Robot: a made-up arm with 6 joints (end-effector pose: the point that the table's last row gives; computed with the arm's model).
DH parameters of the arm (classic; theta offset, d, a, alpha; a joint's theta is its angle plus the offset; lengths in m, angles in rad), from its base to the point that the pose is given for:
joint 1: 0 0.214 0.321 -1.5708
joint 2: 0 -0.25 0.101 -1.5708
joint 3: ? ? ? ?
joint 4: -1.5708 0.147 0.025 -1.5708
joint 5: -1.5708 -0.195 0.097 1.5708
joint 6: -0.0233 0 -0.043 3.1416
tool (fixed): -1.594 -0.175 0 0
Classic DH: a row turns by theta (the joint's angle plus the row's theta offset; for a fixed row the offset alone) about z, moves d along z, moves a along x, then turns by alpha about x.
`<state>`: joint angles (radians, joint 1 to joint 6).
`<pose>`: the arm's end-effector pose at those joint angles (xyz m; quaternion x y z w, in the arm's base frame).
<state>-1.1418 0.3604 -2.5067 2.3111 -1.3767 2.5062</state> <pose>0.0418 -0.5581 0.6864 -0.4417 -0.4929 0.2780 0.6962</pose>
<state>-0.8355 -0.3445 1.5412 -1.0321 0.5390 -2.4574</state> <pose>0.2954 -0.6992 0.4447 -0.6062 0.1250 0.0807 0.7813</pose>
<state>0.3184 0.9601 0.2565 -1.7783 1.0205 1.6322</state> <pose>0.4454 0.2167 0.0088 0.4833 0.0772 -0.3873 0.7813</pose>
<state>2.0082 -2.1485 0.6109 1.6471 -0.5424 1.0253</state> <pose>0.1491 -0.0932 0.0155 0.2549 0.0131 0.4823 0.8380</pose>
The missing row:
joint 3: 0 -0.258 0.047 1.5708
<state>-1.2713 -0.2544 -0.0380 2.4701 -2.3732 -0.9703</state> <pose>-0.0869 -0.6290 0.5683 0.1156 0.5233 0.7990 0.2730</pose>
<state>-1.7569 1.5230 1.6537 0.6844 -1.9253 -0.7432</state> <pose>-0.3082 -0.6590 0.1657 -0.7185 -0.6827 -0.1329 0.0081</pose>
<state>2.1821 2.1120 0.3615 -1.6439 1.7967 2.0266</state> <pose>-0.2117 0.1932 0.1225 -0.4854 0.4587 -0.0874 0.7391</pose>
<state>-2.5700 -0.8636 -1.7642 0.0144 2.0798 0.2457</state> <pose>-0.1730 0.4294 0.3822 0.5638 -0.1190 -0.4745 0.6654</pose>
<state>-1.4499 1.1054 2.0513 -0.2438 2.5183 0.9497</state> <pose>-0.0344 -0.8618 0.0606 -0.1350 0.6220 0.7574 0.1462</pose>
